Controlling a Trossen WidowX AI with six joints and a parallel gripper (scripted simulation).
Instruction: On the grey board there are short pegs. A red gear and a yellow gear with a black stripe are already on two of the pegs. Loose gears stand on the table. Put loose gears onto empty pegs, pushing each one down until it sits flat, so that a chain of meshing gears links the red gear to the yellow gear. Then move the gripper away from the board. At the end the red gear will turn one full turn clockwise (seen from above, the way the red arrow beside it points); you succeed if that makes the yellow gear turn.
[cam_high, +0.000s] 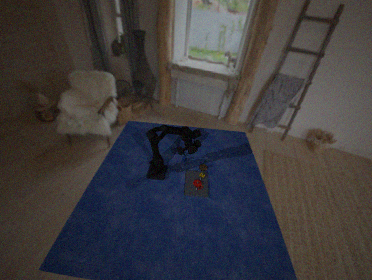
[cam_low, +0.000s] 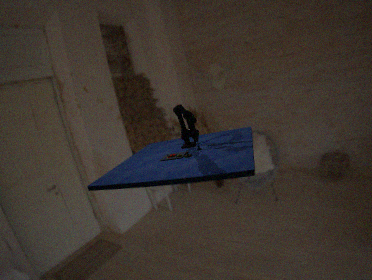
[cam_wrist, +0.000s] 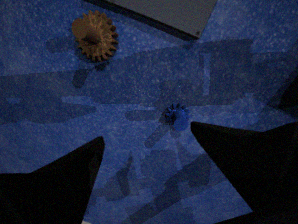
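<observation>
Right now my gripper tip is 7 cm above the blue gear and 4 cm past it. From my gripper tip the other things lie so: grey board: 23 cm to the right, 8 cm below, 3 cm ahead; then brown gear: 11 cm ahead, 8 cm to the right, 7 cm below; then yellow gear: 16 cm to the right, 9 cm ahead, 7 cm below.
</observation>
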